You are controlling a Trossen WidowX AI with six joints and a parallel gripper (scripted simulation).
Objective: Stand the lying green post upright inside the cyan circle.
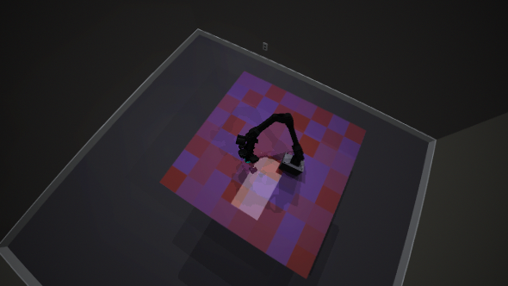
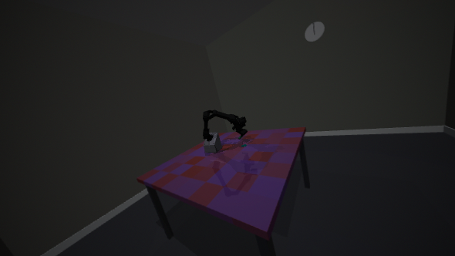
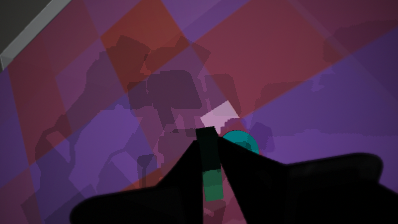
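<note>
The cyan circle lies 10 mm ahead of my gripper tip, 30 mm to the right of it and 110 mm below it. Round my gripper tip: green post (10 mm behind, 20 mm to the right, 10 mm below).
</note>
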